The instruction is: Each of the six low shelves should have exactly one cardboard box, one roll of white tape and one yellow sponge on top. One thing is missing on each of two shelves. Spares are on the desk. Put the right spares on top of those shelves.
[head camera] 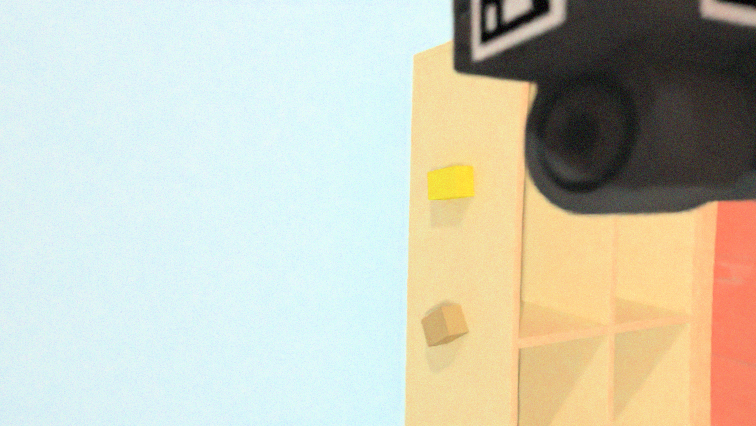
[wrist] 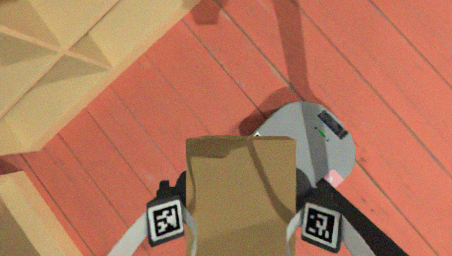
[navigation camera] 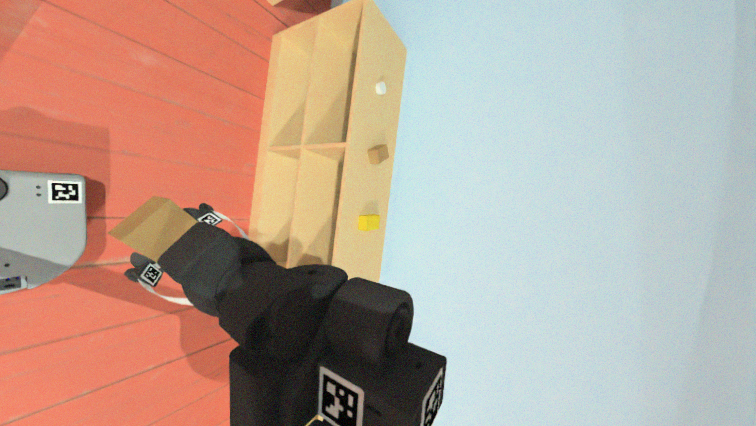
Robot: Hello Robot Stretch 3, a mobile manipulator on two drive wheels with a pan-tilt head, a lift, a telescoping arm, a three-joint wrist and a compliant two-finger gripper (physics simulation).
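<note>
My gripper (navigation camera: 168, 240) (wrist: 243, 186) is shut on a cardboard box (navigation camera: 153, 224) (wrist: 240, 200), held above the floor between the robot's base and a low shelf. That shelf (head camera: 465, 121) (navigation camera: 351, 254) has a yellow sponge (head camera: 450, 183) (navigation camera: 368, 222) and a cardboard box (head camera: 445, 324) (navigation camera: 378, 153) on top. In the navigation camera view a roll of white tape (navigation camera: 380, 87) stands on the same top, at its far end. The gripper is beside the open front of this shelf. The desk does not show in these views.
The robot's base (navigation camera: 44, 227) (wrist: 325, 150) stands on the red plank floor (navigation camera: 185, 79) (wrist: 165, 100). A wall (head camera: 201, 211) (navigation camera: 555, 185) runs behind the shelf. Part of another wooden unit (wrist: 25, 200) shows at the lower left in the wrist view.
</note>
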